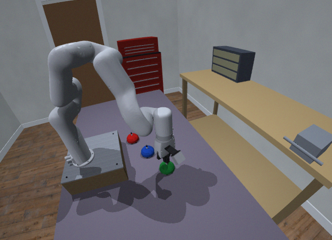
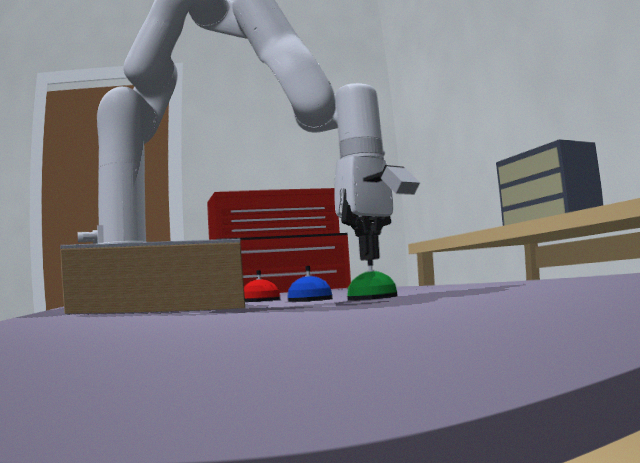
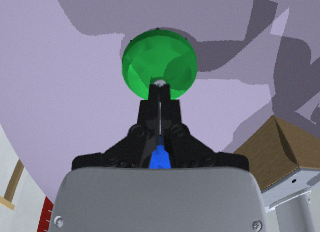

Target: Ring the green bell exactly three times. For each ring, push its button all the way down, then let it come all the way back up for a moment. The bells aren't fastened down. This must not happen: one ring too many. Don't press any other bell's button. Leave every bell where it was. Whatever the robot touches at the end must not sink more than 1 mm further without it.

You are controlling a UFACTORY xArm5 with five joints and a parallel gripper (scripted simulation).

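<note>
Right now my hand is 5 cm above the green bell. Also, from my hand: blue bell (16 cm to the left, 5 cm below, 5 cm behind); then red bell (32 cm to the left, 10 cm behind, 5 cm below).
</note>
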